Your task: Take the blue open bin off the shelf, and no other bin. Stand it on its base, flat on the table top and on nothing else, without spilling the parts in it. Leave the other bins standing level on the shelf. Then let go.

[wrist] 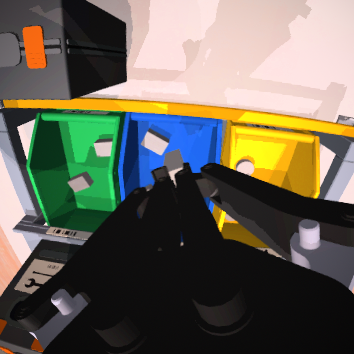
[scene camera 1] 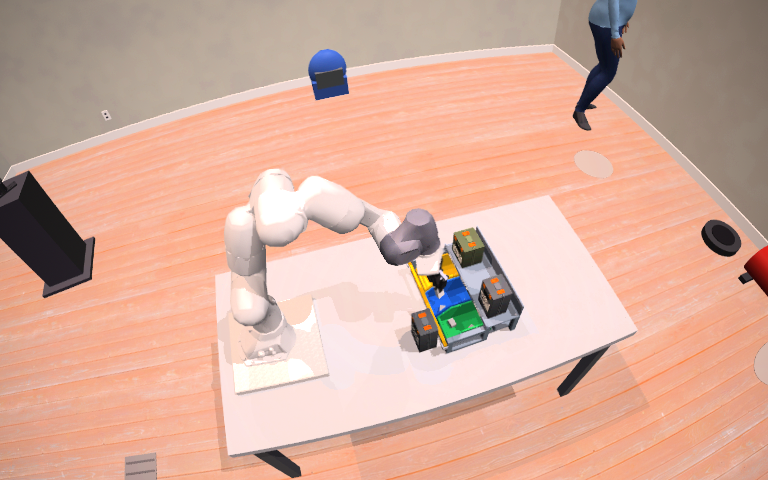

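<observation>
The blue open bin [scene camera 1: 457,293] [wrist: 196,142] stands on the shelf between the green bin [scene camera 1: 467,318] [wrist: 100,127] and the yellow bin [scene camera 1: 449,264] [wrist: 295,157]. A pale block [wrist: 155,141] lies in the blue bin in the wrist view; the rest of its inside is partly hidden by the fingers. My gripper [scene camera 1: 440,289] [wrist: 176,162] is shut and empty, with its fingertips over or inside the blue bin; their exact height is unclear. The shelf's yellow front bar [scene camera 1: 420,284] [wrist: 175,109] runs along the bins.
A dark case [scene camera 1: 424,331] [wrist: 95,50] stands on the table [scene camera 1: 362,407] in front of the shelf by the green bin. Another dark case [scene camera 1: 495,296] and an olive case [scene camera 1: 468,247] stand on the shelf's rear part [scene camera 1: 478,276]. A person [scene camera 1: 602,62] stands beyond the table.
</observation>
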